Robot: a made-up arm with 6 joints.
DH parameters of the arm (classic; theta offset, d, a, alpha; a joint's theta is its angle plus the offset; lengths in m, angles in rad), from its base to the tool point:
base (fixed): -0.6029 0 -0.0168 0
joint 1: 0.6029 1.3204 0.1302 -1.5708
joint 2: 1.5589 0 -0.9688 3.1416
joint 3: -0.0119 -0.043 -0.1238 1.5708
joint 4: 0 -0.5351 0.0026 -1.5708
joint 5: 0 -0.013 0.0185 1.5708
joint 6: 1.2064 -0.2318 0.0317 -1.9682
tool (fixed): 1.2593 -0.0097 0 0
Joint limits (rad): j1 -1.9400..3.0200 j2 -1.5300..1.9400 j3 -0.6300..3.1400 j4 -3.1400..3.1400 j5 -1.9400..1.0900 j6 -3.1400..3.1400
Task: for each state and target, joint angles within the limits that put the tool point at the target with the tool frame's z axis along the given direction. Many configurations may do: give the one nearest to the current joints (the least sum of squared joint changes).
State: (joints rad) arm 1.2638 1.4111 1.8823 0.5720 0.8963 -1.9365
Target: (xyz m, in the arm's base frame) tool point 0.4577 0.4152 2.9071 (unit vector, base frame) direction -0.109 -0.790 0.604
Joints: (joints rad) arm 0.4836 0.5615 1.9224 0.7069 0.7104 -1.5463
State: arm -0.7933 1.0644 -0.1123 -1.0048 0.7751 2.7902
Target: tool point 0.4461 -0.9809 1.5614 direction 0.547 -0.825 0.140
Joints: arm -1.0142 0.6170 -0.6179 -1.1909 0.9497 1.8935
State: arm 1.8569 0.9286 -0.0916 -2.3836 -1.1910 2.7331
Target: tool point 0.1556 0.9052 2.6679 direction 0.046 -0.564 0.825
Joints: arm 1.2405 0.1957 0.3330 -2.5659 -1.1234 2.6875
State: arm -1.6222 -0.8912 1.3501 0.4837 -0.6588 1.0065
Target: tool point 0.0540 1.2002 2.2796 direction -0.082 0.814 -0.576
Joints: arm -1.5993 -0.6521 2.1730 -0.1122 -0.2354 0.3481
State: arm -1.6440 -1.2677 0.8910 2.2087 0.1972 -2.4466
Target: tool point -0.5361 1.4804 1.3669 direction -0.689 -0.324 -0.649
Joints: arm -1.3066 -1.5300 1.3574 2.0813 -0.7019 -2.6111
